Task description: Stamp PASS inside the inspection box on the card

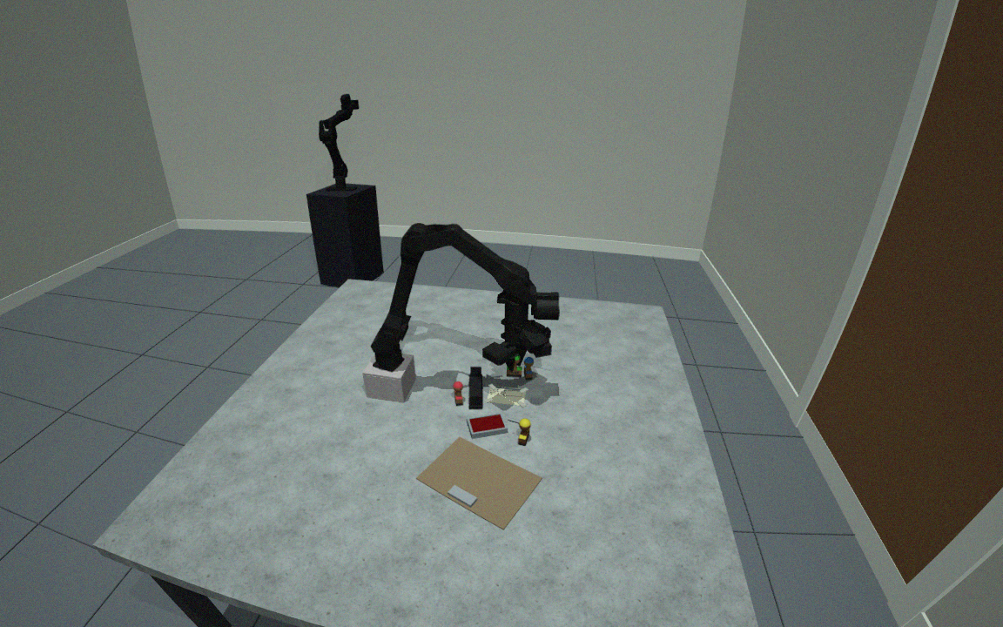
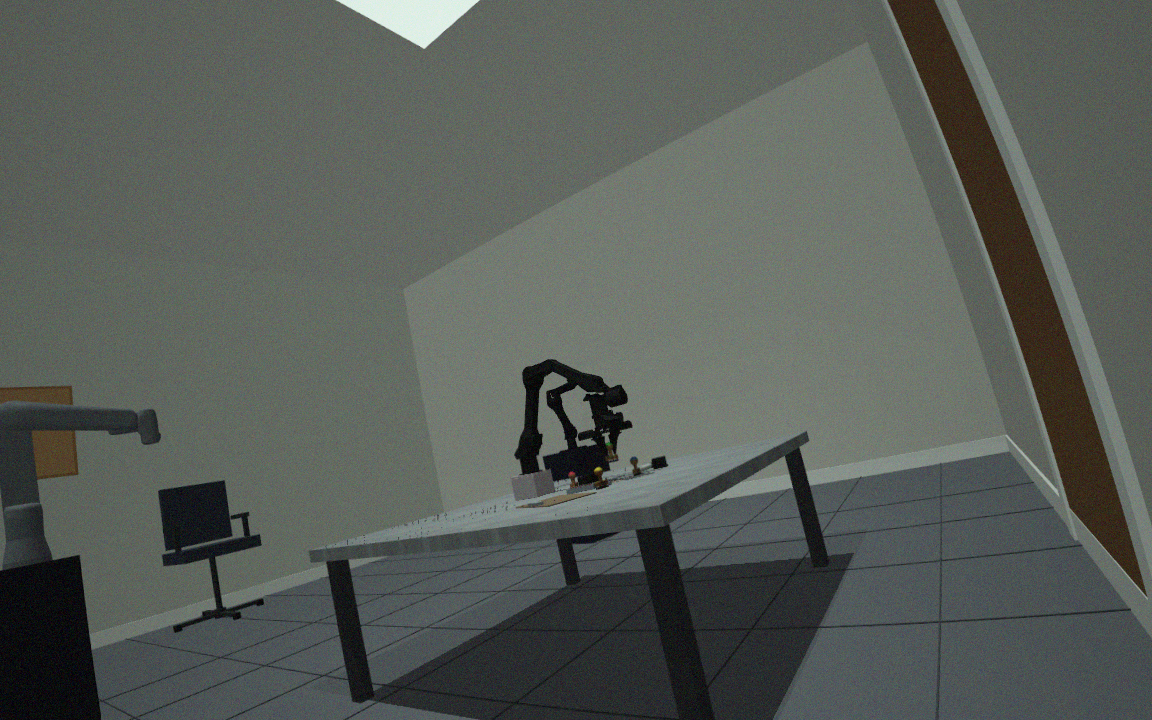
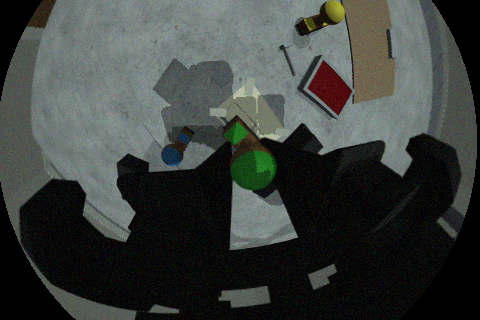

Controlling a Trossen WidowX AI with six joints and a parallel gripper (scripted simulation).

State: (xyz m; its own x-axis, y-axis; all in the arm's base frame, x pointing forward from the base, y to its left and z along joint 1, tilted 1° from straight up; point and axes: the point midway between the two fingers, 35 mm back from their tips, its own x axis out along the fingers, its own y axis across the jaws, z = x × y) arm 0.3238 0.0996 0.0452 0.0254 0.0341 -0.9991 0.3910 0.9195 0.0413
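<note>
The card lies 90 mm below my gripper tip, 20 mm behind it and 10 mm to the right of it. Also, from my gripper tip: blue-knobbed stamp: 90 mm to the left, 70 mm below, 10 mm ahead; green-knobbed stamp: right at my gripper tip; red-knobbed stamp: 130 mm behind, 80 mm to the right, 70 mm below.
</note>
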